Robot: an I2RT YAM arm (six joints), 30 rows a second.
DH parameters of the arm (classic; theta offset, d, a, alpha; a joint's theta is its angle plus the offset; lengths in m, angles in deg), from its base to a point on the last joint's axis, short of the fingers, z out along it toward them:
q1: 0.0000 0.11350 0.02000 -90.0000
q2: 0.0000 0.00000 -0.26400 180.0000
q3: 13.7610 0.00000 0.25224 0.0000
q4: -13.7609 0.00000 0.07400 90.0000
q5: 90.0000 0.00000 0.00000 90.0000
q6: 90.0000 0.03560 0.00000 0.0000
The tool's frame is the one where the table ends.
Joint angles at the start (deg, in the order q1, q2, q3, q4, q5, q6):
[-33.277, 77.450, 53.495, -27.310, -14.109, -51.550]
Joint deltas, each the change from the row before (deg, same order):
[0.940, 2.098, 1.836, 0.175, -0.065, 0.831]
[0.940, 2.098, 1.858, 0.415, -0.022, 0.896]
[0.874, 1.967, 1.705, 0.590, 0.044, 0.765]
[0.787, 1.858, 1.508, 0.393, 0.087, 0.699]
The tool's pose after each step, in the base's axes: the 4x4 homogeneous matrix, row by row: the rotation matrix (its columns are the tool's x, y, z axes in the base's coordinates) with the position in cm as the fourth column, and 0 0 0 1 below. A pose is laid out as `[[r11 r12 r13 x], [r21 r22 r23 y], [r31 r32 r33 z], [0 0 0 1]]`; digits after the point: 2 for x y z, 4 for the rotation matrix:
[[-0.7192 -0.2642 0.6426 24.79], [-0.4329 0.8938 -0.1170 -14.66], [-0.5434 -0.3623 -0.7572 24.26], [0 0 0 1]]
[[-0.7147 -0.2669 0.6465 25.85], [-0.4316 0.8957 -0.1073 -14.76], [-0.5504 -0.3557 -0.7553 24.33], [0 0 0 1]]
[[-0.7093 -0.2690 0.6515 26.87], [-0.4321 0.8962 -0.1003 -14.83], [-0.5570 -0.3527 -0.7519 24.38], [0 0 0 1]]
[[-0.7071 -0.2718 0.6528 27.79], [-0.4310 0.8976 -0.0930 -14.88], [-0.5607 -0.3471 -0.7518 24.31], [0 0 0 1]]

